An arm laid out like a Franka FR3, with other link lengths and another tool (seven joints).
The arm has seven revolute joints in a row. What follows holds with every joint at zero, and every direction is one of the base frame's. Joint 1 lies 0.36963 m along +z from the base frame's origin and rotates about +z. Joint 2 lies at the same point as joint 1 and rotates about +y. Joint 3 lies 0.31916 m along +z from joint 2 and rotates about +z. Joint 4 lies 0.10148 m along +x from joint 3 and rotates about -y. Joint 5 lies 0.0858 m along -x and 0.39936 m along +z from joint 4 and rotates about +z. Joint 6 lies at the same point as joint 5 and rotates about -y. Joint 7 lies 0.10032 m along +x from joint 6 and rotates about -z. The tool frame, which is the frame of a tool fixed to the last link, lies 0.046 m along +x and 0.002 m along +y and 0.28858 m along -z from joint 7; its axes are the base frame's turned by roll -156.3, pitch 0 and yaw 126.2 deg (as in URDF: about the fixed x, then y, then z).
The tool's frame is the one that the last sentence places.
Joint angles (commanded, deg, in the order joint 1, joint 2, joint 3, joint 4, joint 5, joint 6, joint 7), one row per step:
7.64, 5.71, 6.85, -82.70, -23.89, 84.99, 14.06
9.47, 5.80, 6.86, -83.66, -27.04, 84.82, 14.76
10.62, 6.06, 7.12, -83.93, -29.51, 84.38, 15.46
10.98, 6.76, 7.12, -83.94, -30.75, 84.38, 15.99
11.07, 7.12, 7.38, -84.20, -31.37, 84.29, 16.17
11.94, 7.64, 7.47, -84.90, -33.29, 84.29, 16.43
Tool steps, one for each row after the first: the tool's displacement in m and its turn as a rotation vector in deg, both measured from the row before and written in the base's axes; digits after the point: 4 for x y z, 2 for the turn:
-0.0009, 0.0057, -0.0025, -3.31, 0.03, 1.08
0.0000, 0.0039, 0.0003, -2.54, -0.16, 0.58
0.0030, -0.0012, -0.0046, -1.29, 0.05, -0.09
0.0002, 0.0010, -0.0049, -0.72, 0.39, 0.16
0.0011, 0.0027, -0.0066, -2.12, 0.41, 0.81

